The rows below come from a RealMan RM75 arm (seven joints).
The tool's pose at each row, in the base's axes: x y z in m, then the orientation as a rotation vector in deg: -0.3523 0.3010 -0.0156 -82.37 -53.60 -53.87; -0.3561 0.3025 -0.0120 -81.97 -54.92 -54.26; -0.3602 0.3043 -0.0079 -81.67 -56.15 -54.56; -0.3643 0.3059 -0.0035 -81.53 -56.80 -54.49; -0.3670 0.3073 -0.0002 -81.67 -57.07 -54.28; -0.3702 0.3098 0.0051 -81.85 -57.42 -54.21; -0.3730 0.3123 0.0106 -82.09 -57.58 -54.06; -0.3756 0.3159 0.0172 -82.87 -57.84 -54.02; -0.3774 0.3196 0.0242 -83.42 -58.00 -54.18; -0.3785 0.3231 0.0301 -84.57 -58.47 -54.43; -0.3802 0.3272 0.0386 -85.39 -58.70 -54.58
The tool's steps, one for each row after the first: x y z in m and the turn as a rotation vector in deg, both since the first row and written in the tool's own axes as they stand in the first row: 0.0020 -0.0049 0.0011 0.30 -0.42 -1.14; 0.0044 -0.0104 0.0025 0.55 -0.88 -2.14; 0.0070 -0.0159 0.0037 0.78 -1.23 -2.54; 0.0091 -0.0197 0.0048 0.82 -1.54 -2.57; 0.0130 -0.0247 0.0068 0.77 -1.87 -2.72; 0.0172 -0.0295 0.0089 0.69 -2.15 -2.70; 0.0225 -0.0345 0.0120 0.16 -2.72 -2.72; 0.0285 -0.0390 0.0152 -0.32 -3.04 -2.83; 0.0337 -0.0424 0.0183 -1.26 -3.81 -3.11; 0.0411 -0.0473 0.0218 -1.92 -4.31 -3.22
